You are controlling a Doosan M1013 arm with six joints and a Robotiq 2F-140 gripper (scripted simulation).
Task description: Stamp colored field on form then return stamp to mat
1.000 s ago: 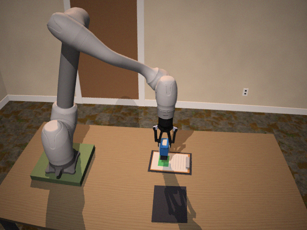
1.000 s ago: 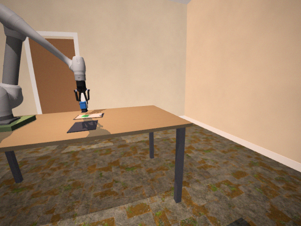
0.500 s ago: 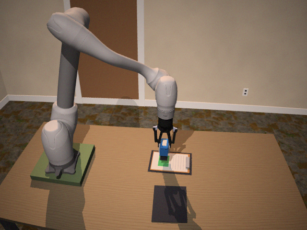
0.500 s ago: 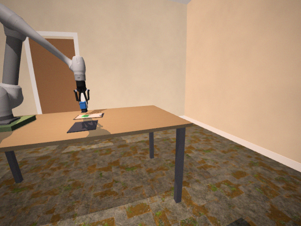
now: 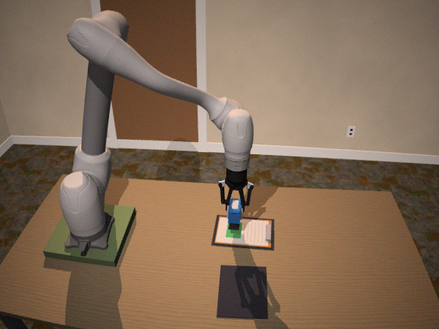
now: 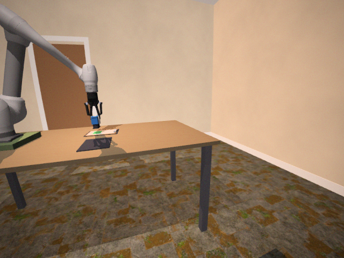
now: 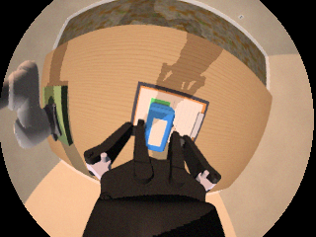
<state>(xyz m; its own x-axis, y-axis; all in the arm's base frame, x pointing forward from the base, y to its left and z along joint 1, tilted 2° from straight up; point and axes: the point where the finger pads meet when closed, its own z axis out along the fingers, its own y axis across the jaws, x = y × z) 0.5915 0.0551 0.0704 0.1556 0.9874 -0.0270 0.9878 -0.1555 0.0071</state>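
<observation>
Right now the mat is 1 cm ahead of my hand, 31 cm to the right of it and 11 cm below it. From my hand the other things lie so: blue stamp 2 cm below.
</observation>
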